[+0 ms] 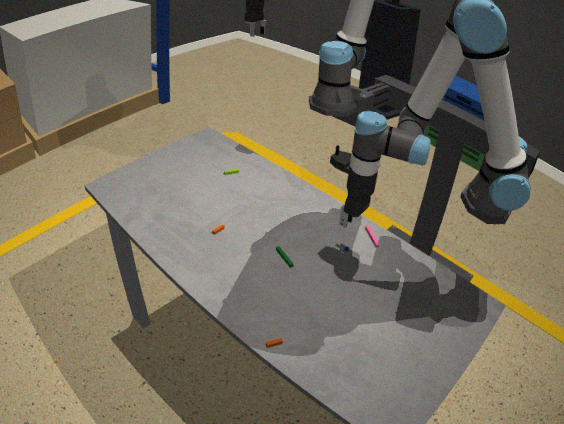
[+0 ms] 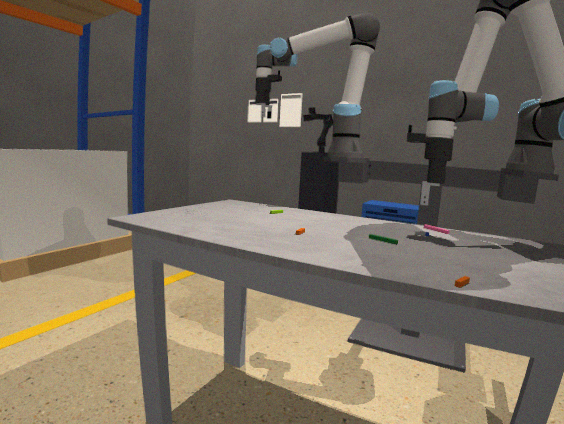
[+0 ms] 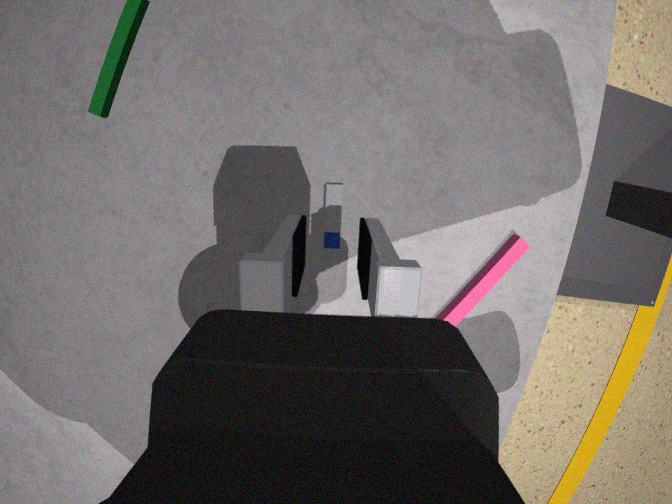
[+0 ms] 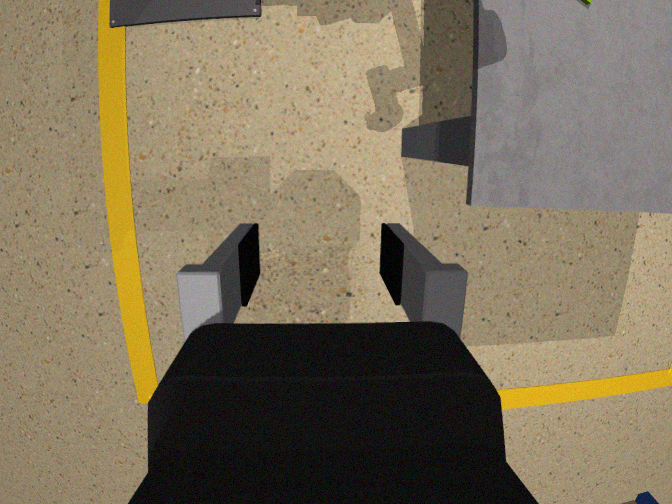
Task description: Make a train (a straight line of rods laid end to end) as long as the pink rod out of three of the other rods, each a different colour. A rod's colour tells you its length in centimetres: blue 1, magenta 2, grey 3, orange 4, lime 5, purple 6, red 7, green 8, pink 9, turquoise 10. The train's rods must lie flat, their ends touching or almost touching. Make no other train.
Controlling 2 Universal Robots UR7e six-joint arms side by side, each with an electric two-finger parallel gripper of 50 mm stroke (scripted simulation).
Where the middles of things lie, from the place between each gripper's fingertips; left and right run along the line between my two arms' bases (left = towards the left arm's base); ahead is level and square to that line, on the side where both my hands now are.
Labels:
My left gripper [image 2: 423, 204] is now 11 cm past the pink rod [image 3: 515, 247], 2 cm to the right of it and 10 cm above it.
The pink rod is 850 mm to the left of my right hand, 400 mm below it and 160 mm ahead of it.

